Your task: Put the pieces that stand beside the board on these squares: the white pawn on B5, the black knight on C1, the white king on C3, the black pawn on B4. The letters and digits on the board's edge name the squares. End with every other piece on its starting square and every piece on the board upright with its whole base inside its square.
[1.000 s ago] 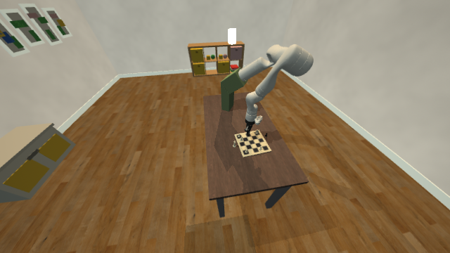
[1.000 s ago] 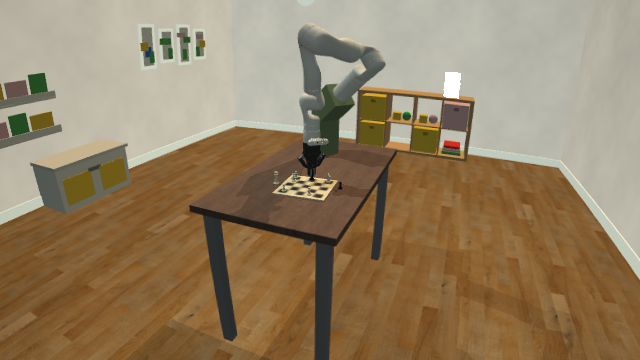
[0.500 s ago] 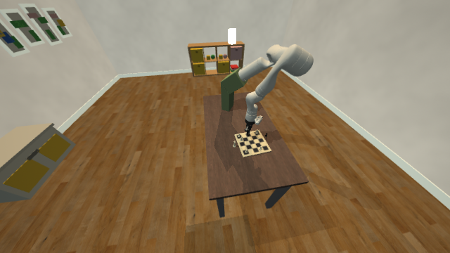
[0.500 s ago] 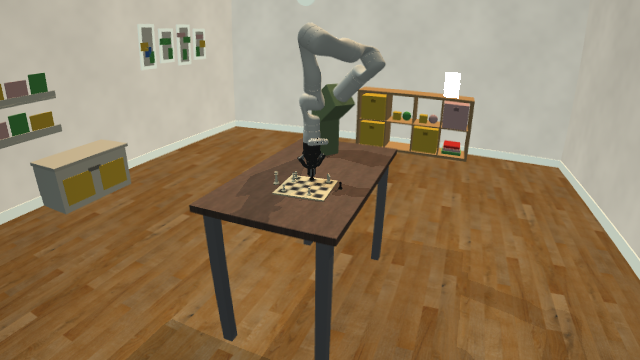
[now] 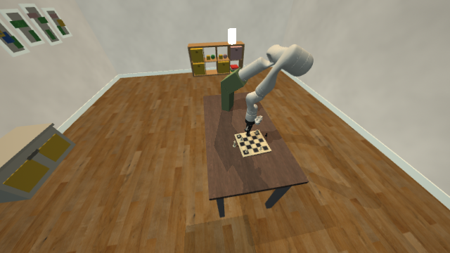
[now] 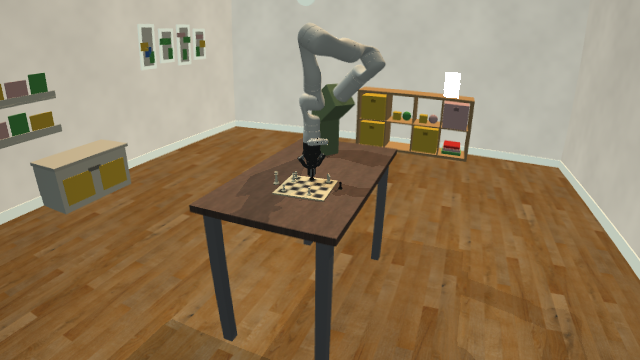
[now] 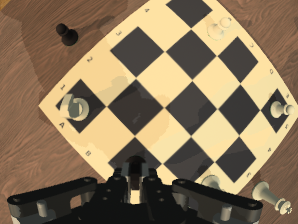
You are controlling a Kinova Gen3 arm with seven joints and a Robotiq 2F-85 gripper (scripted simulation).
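My hand is 2 cm above the black knight. The rest, counted from my hand: black pawn: 2 cm ahead, 15 cm to the left, 3 cm below; then chessboard: 8 cm ahead, 2 cm to the left, 4 cm below; then white king: 10 cm ahead, 12 cm to the right, 1 cm below.
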